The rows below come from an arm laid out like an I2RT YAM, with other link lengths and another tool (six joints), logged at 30 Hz.
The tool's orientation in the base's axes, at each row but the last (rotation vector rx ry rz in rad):
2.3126 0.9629 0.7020
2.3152 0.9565 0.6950
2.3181 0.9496 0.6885
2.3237 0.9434 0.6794
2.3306 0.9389 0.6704
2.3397 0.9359 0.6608
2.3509 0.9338 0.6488
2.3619 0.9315 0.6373
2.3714 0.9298 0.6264
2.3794 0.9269 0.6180
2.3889 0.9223 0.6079
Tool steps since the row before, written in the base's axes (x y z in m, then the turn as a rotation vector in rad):
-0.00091 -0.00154 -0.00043 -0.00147 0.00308 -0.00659
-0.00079 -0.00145 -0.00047 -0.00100 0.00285 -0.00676
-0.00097 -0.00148 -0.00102 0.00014 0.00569 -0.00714
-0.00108 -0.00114 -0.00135 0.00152 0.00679 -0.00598
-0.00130 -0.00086 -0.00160 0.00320 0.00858 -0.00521
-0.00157 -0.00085 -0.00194 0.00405 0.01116 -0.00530
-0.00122 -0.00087 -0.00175 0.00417 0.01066 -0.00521
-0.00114 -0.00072 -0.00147 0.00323 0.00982 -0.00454
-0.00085 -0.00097 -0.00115 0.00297 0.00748 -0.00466
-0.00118 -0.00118 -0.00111 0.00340 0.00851 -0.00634
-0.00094 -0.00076 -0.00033 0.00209 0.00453 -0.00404
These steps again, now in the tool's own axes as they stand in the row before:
-0.00182 0.00022 0.00015 -0.00027 -0.00679 0.00299
-0.00169 0.00020 0.00024 -0.00019 -0.00654 0.00347
-0.00196 -0.00021 0.00055 0.00253 -0.00797 0.00366
-0.00185 -0.00067 0.00064 0.00449 -0.00726 0.00336
-0.00184 -0.00109 0.00062 0.00706 -0.00708 0.00331
-0.00209 -0.00143 0.00073 0.00946 -0.00834 0.00315
-0.00183 -0.00112 0.00083 0.00920 -0.00792 0.00330
-0.00160 -0.00099 0.00065 0.00814 -0.00742 0.00248
-0.00152 -0.00049 0.00067 0.00626 -0.00614 0.00310
-0.00187 -0.00048 0.00052 0.00690 -0.00760 0.00434
-0.00124 -0.00016 -0.00005 0.00371 -0.00430 0.00298

